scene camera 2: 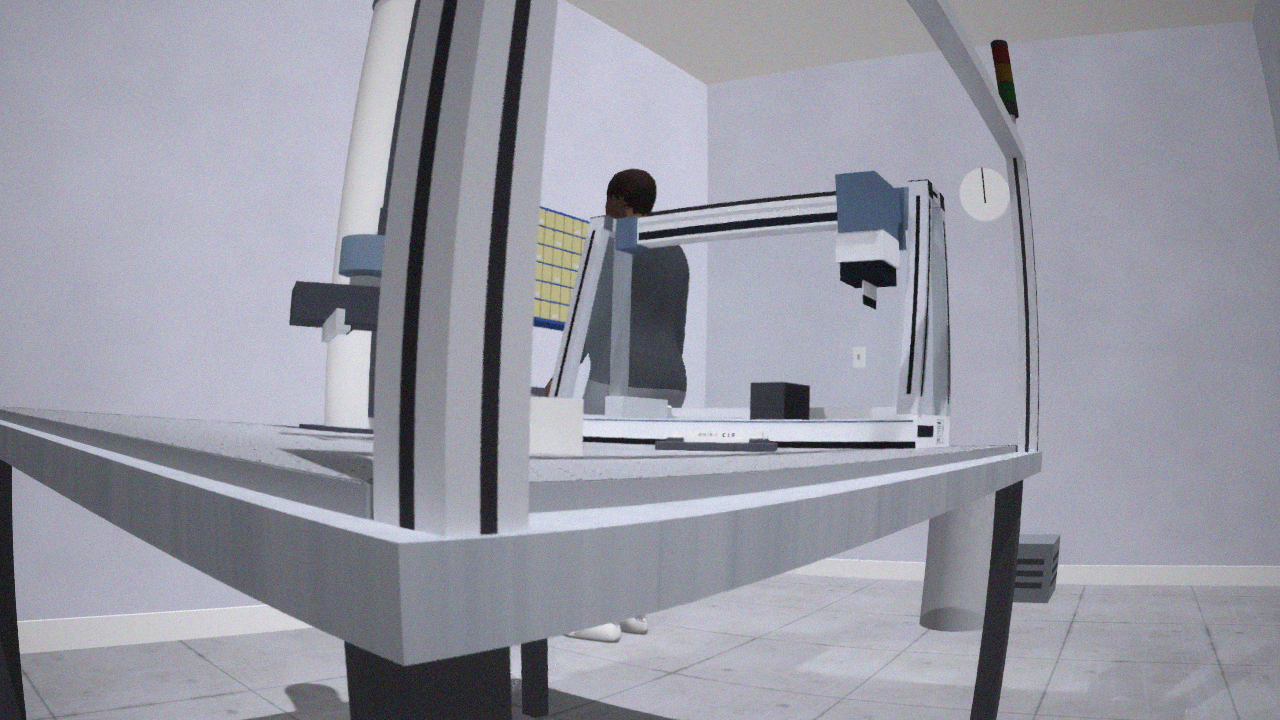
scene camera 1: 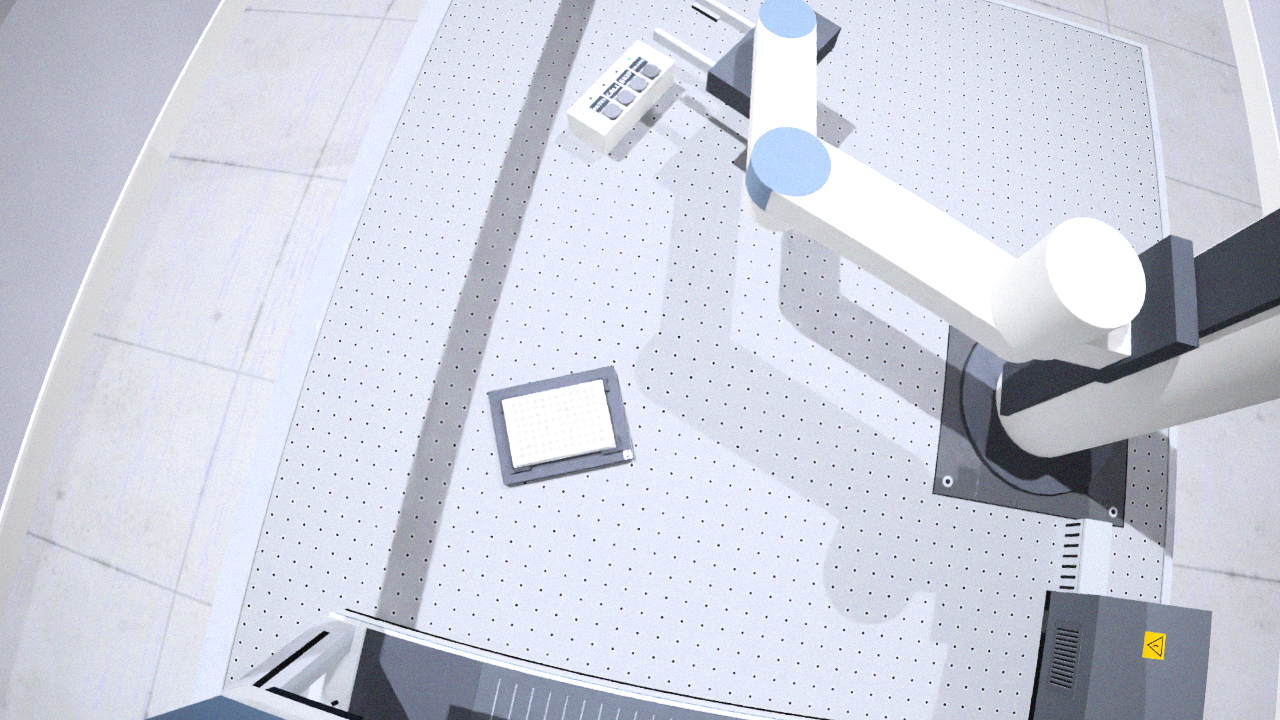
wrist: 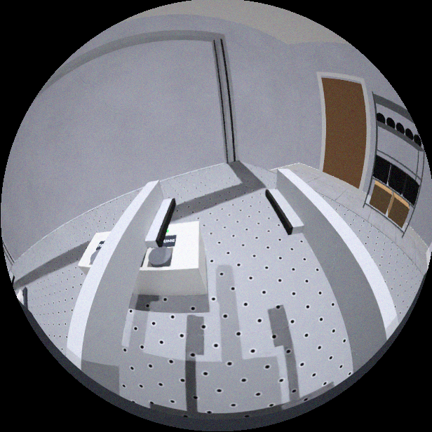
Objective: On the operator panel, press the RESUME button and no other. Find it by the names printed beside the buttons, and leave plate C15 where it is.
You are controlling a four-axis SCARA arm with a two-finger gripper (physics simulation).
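Places are measured from the arm's base along level axes (x ahead, y left, z up), in metres.
Pixels of known places: gripper, fingertip midpoint: (scene camera 1: pixel 676 14); arm's base, link origin: (scene camera 1: pixel 1035 406).
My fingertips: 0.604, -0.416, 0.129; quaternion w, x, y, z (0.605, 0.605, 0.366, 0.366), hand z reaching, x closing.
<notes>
For each thing: its top centre in the pictures, then the offset to it from my fingertips, as dx, dy, dz. "spot": a spot on its surface instead.
- white operator panel, top centre: (scene camera 2: pixel 490 392) (scene camera 1: pixel 621 84) +0.059, +0.092, -0.060
- button, top centre: (scene camera 1: pixel 650 70) +0.024, +0.059, -0.060
- White plate C15, top centre: (scene camera 1: pixel 557 422) (scene camera 2: pixel 719 432) +0.032, +0.574, -0.090
- grey cabinet, surface spot: (scene camera 1: pixel 1127 662) spot: -0.688, +0.739, -0.001
- gantry machine, surface spot: (scene camera 2: pixel 868 210) spot: +0.157, +0.881, +0.298
- dark block, surface spot: (scene camera 2: pixel 778 400) spot: -0.049, +0.930, -0.030
- frame post, surface spot: (scene camera 2: pixel 456 268) spot: +0.440, -0.308, -0.043
The white operator panel (scene camera 1: pixel 586 132) (scene camera 2: pixel 556 428) (wrist: pixel 172 281) has four round grey buttons. In the wrist view, a label ending in "UME" stands behind the panel's right-end button (wrist: pixel 160 256), beside a small green light; this button (scene camera 1: pixel 651 70) is at the panel's upper-right end in scene camera 1. The left finger covers part of the label and panel. My gripper (scene camera 1: pixel 683 25) (scene camera 2: pixel 335 325) (wrist: pixel 219 185) is shut with nothing held, a gap remaining between its fingers. It is above the table, beside that panel end. White plate C15 (scene camera 1: pixel 556 422) (scene camera 2: pixel 716 436) lies in its dark holder (scene camera 1: pixel 503 447).
The arm's column (scene camera 1: pixel 1056 420) stands at the right. A grey cabinet (scene camera 1: pixel 1127 662) stands at the lower right. A gantry machine (scene camera 2: pixel 868 210) and a dark block (scene camera 2: pixel 778 400) are beyond the plate. A frame post (scene camera 2: pixel 456 268) hides part of the arm. A person (scene camera 2: pixel 660 322) stands behind the gantry.
</notes>
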